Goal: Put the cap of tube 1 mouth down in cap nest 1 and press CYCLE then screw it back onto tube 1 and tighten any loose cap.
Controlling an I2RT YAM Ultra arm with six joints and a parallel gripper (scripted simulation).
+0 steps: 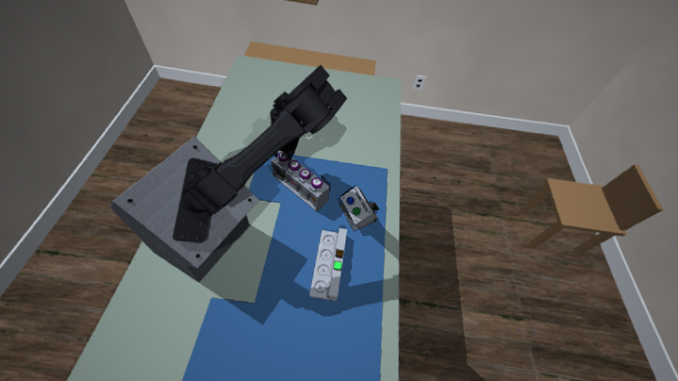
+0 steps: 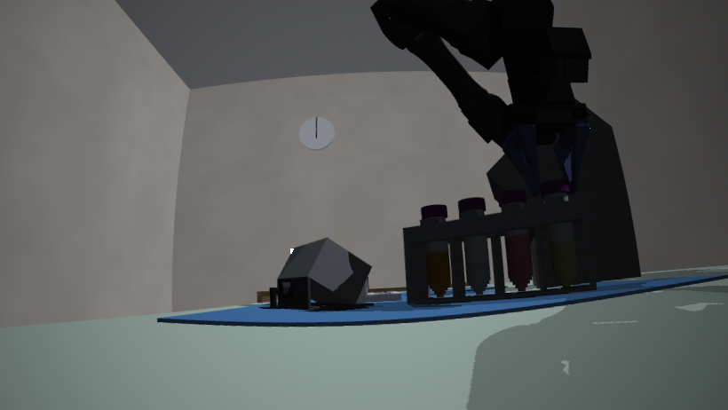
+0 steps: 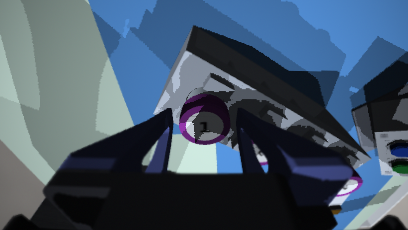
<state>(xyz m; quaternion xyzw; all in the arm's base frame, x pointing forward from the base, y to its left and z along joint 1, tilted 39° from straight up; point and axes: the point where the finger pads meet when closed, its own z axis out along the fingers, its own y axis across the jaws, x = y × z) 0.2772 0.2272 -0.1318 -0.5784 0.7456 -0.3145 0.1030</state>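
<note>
My gripper is now right at the threaded neck of tube 1. Round my hand: green ready key (22 cm ahead, 22 cm to the right, 5 cm below); key desk (22 cm ahead, 20 cm to the right, 7 cm below); blue cycle key (21 cm ahead, 17 cm to the right, 5 cm below).
</note>
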